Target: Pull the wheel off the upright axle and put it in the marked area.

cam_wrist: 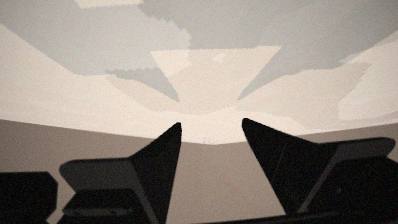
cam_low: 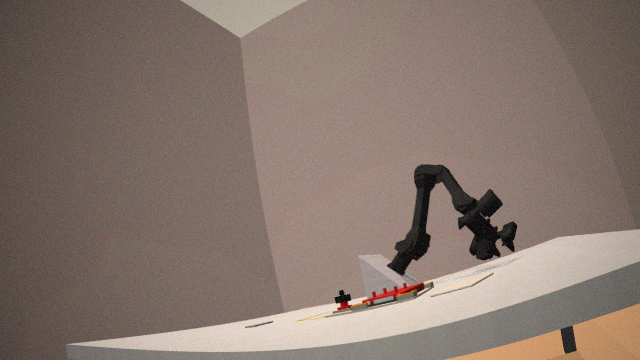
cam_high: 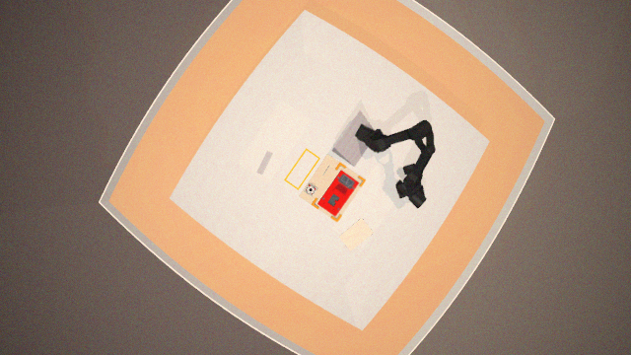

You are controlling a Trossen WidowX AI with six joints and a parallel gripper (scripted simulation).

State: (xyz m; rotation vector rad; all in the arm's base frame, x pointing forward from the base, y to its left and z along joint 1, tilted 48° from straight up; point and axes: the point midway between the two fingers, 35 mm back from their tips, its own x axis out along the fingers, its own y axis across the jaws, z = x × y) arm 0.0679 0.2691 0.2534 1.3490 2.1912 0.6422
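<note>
Right now my gripper tip is 40 cm short of the tan card, 16 cm to the left of it and 2 cm above it. Round my gripper tip: grey strip (30 cm ahead, 73 cm to the right, 2 cm below).
</note>
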